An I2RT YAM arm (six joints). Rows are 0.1 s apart.
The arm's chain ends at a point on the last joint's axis. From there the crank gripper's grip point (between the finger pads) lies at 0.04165 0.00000 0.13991 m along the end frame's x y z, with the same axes.
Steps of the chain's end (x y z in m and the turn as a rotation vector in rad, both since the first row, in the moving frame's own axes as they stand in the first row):
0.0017 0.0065 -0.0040 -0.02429 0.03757 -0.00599
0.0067 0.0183 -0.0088 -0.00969 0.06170 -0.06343
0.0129 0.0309 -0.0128 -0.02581 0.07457 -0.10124
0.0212 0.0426 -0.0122 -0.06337 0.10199 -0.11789
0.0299 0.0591 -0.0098 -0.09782 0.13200 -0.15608
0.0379 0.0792 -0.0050 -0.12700 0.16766 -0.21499
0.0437 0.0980 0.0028 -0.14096 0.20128 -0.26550
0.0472 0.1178 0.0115 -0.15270 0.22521 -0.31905
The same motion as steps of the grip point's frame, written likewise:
0.0069 0.0096 -0.0057 -0.02429 0.03757 -0.00599
0.0152 0.0167 -0.0116 -0.00969 0.06170 -0.06343
0.0232 0.0297 -0.0163 -0.02581 0.07457 -0.10124
0.0354 0.0456 -0.0173 -0.06337 0.10199 -0.11789
0.0484 0.0645 -0.0168 -0.09782 0.13200 -0.15608
0.0614 0.0849 -0.0144 -0.12700 0.16766 -0.21499
0.0716 0.1022 -0.0088 -0.14096 0.20128 -0.26550
0.0780 0.1200 -0.0017 -0.15270 0.22521 -0.31905

